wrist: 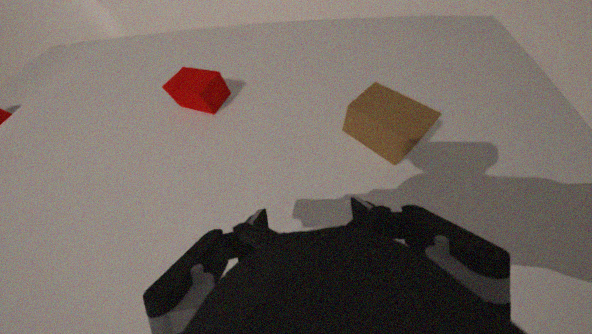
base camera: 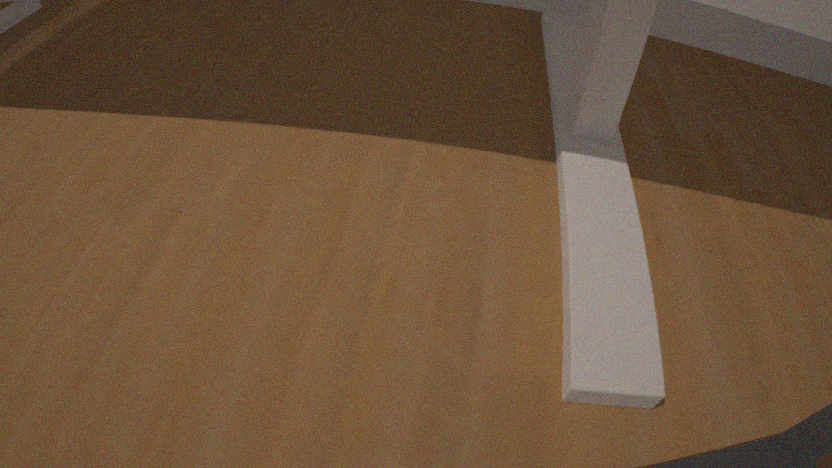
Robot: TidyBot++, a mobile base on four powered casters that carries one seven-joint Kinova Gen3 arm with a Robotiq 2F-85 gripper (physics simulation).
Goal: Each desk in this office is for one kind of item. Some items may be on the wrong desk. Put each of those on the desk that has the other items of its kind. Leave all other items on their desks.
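Places are measured from the arm's base along level axes (x back, y right, z up), in metres.
Pixels of known places: gripper, fingertip midpoint: (wrist: 308, 212).
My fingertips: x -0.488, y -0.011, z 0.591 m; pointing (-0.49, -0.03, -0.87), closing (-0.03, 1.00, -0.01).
Behind a point stands the place of what it marks.
In the wrist view a red block (wrist: 196, 90) @[y -0.175, x -0.701, z 0.598 m] lies on the white desk top (wrist: 273, 90) @[y -0.054, x -0.732, z 0.553 m] at the upper left. A tan cardboard-coloured box (wrist: 388, 121) @[y 0.094, x -0.580, z 0.603 m] lies on the same desk at the right, turned at an angle. My gripper (wrist: 308, 212) @[y -0.011, x -0.488, z 0.591 m] is open and empty. It hangs above the desk, short of both items, with the tan box ahead to the right and the red block ahead to the left. The gripper's shadow falls on the desk below the tan box.
The base camera shows the wooden floor (base camera: 259, 289) @[y -0.098, x -0.351, z -0.397 m] and a white desk leg (base camera: 606, 277) @[y 0.199, x -0.334, z -0.372 m] standing close ahead at the right. The underside of the desk (base camera: 741, 32) spans the top right. A wall rises behind the desk (wrist: 287, 8) @[y -0.007, x -1.062, z 0.569 m] in the wrist view.
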